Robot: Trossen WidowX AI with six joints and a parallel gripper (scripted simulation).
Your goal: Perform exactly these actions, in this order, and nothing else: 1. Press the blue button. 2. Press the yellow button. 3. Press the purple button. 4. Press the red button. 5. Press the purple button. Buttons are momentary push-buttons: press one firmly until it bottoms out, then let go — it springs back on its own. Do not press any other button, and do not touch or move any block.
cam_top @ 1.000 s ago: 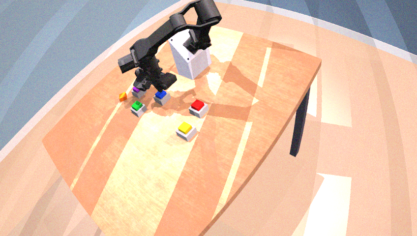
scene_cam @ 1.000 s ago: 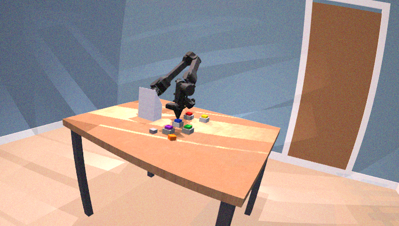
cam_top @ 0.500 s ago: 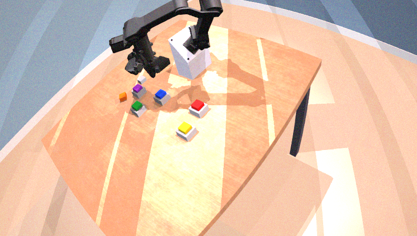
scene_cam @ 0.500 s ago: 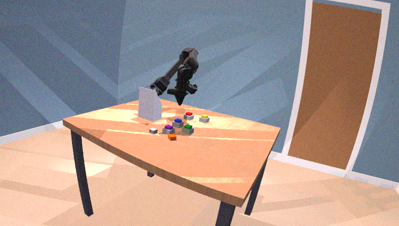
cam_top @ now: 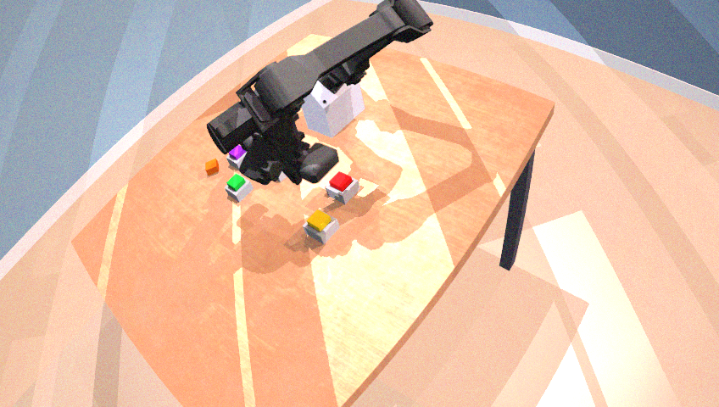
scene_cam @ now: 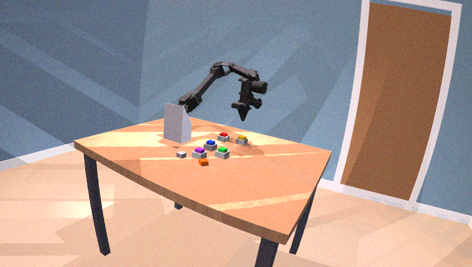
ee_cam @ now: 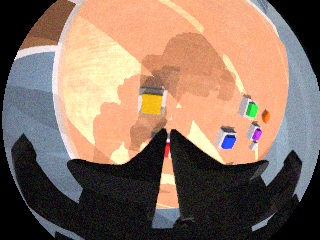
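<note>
My gripper tip is now 20 mm to the right of the yellow button and 90 mm above it. Also, from my gripper tip: blue button 90 mm behind, 160 mm to the right, 90 mm below; then green button 220 mm to the right, 90 mm below; then red button 100 mm behind, 90 mm below.
</note>
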